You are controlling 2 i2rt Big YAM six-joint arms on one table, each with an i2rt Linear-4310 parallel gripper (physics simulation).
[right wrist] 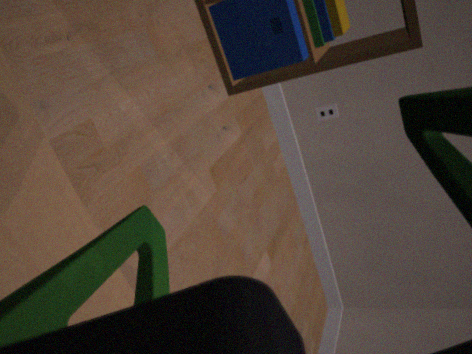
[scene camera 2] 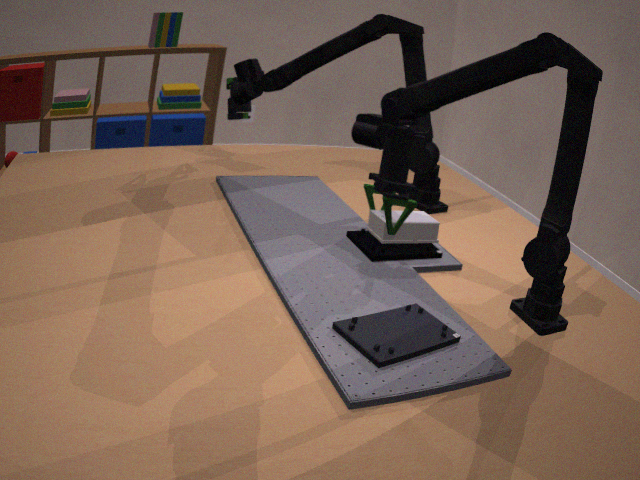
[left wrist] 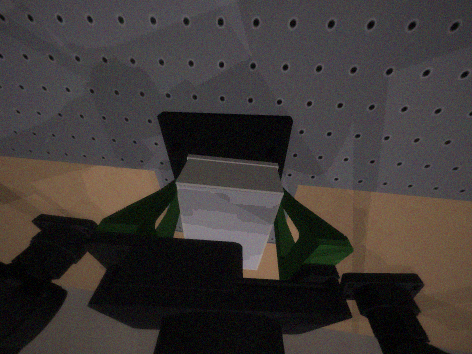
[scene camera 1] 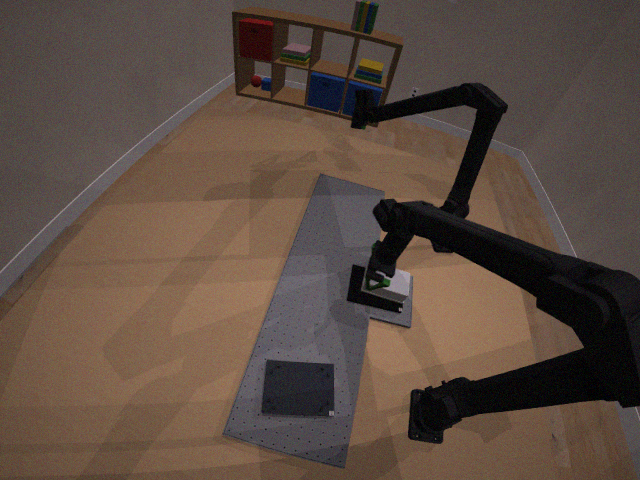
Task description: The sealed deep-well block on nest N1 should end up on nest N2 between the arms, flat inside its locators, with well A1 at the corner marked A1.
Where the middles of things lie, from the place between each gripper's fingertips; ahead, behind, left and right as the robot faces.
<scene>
The white block (scene camera 2: 419, 227) lies 50 mm behind my left hand and 10 mm above it.
Now: right hand 290 mm past the white block, 790 mm to the right of it and 100 mm above it.
</scene>
